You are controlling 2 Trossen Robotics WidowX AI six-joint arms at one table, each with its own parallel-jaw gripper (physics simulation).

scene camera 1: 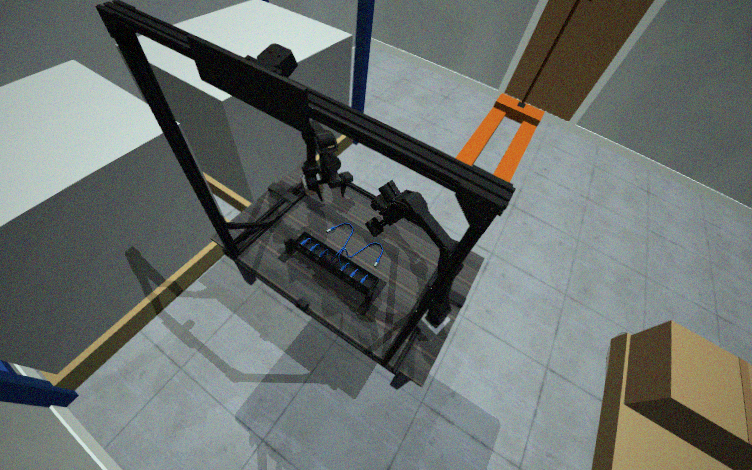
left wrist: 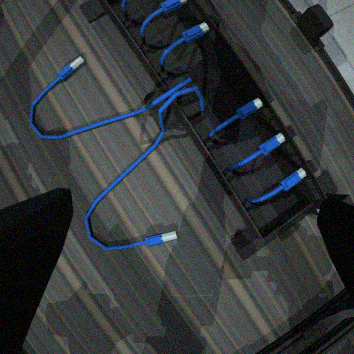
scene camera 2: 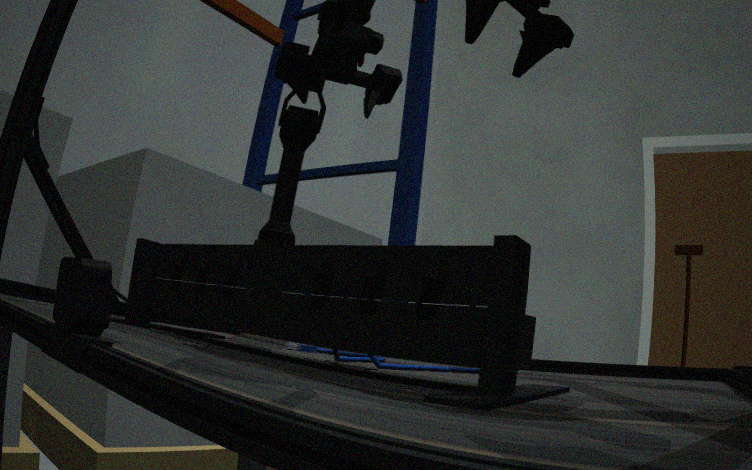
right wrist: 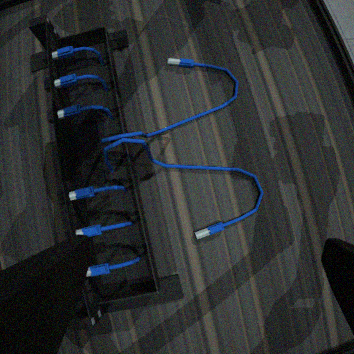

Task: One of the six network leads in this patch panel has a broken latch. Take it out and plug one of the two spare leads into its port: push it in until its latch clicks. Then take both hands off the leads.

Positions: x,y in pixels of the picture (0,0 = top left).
Labels:
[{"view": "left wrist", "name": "left gripper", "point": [200,206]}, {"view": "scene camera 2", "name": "left gripper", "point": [336,109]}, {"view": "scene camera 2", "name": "right gripper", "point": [493,60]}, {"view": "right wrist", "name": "right gripper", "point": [209,250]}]

